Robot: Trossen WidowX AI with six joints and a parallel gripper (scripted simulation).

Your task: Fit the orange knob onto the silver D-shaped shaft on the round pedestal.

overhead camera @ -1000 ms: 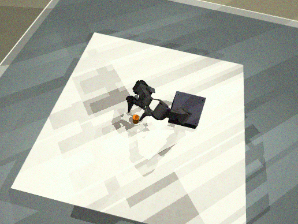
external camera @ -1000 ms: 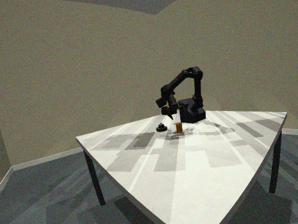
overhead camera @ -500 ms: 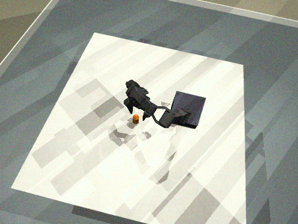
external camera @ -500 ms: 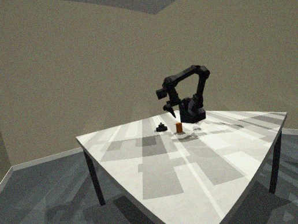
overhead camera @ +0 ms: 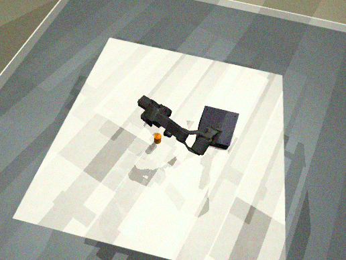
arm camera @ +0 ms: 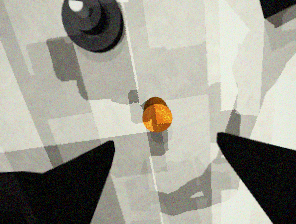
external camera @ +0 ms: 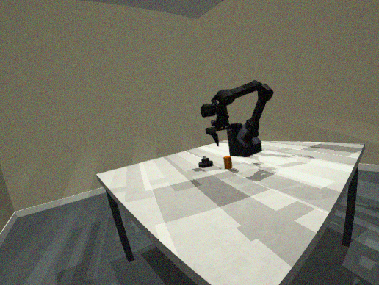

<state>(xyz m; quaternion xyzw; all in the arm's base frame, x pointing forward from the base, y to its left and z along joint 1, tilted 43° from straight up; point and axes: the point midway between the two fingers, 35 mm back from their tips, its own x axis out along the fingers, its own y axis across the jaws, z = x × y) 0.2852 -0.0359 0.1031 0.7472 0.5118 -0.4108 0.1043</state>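
My gripper tip is 80 mm above the orange knob. The rest, counted from my gripper tip: round pedestal: 160 mm to the right, 90 mm below.
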